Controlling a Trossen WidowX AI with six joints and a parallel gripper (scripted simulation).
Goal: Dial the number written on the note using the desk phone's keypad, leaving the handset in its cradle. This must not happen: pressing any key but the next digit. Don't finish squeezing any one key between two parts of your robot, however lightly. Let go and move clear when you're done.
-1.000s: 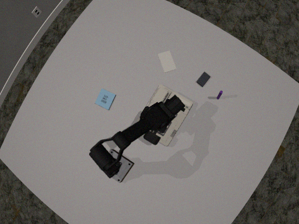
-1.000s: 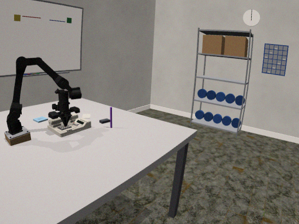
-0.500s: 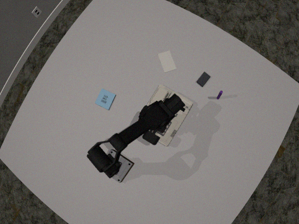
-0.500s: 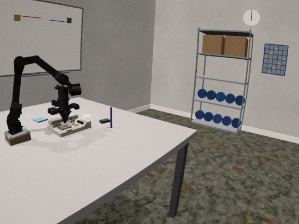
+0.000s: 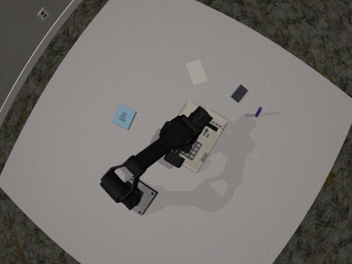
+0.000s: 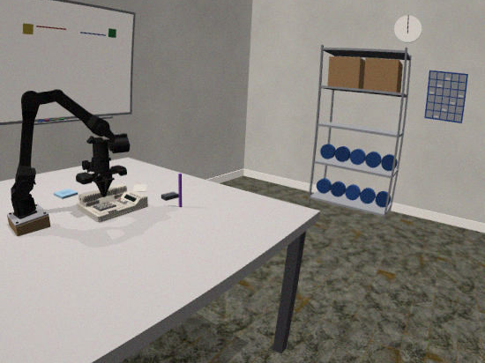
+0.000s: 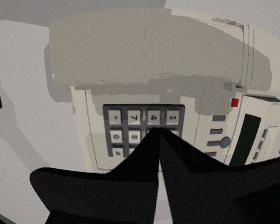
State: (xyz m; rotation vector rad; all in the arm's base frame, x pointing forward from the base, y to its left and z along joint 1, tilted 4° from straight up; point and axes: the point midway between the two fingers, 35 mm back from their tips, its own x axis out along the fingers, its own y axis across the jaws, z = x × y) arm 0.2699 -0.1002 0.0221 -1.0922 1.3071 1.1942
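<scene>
Right now the beige desk phone is 7 cm below my hand and 4 cm ahead of it. Also, from my hand: purple stick (21 cm ahead, 19 cm to the right, 2 cm below); then handset (5 cm to the left, 4 cm below, 4 cm ahead); then white card (27 cm ahead, 9 cm to the left, 9 cm below).
</scene>
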